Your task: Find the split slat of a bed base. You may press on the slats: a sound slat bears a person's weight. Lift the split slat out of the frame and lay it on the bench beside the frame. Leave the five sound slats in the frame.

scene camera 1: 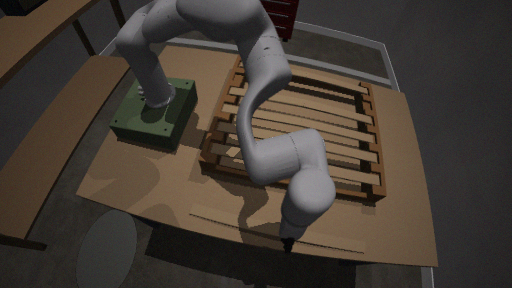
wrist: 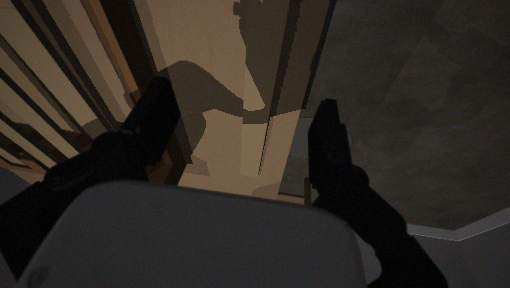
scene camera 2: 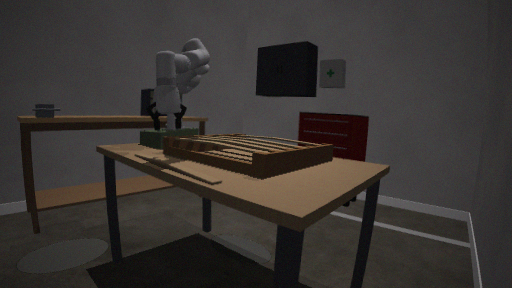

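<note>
A long pale slat [scene camera 1: 335,242] [scene camera 2: 190,172] [wrist: 253,145] lies flat on the bench [scene camera 1: 410,150] [scene camera 2: 340,185] [wrist: 200,30], outside the frame and along the bench's near edge. No crack can be made out on it. The wooden frame [scene camera 1: 382,192] [scene camera 2: 292,161] [wrist: 120,65] holds several slats lying across it; the arm hides parts of them in scene camera 1. My gripper [scene camera 1: 288,245] [scene camera 2: 168,125] [wrist: 244,105] is wide open and empty, raised above the slat on the bench. In the wrist view the slat shows below and between the spread fingers.
The green base block [scene camera 1: 155,112] [scene camera 2: 152,139] carries the arm at the left end of the bench. A second table [scene camera 1: 37,35] [scene camera 2: 30,120] stands farther left, and a red drawer cabinet [scene camera 1: 280,17] [scene camera 2: 332,135] stands behind the bench.
</note>
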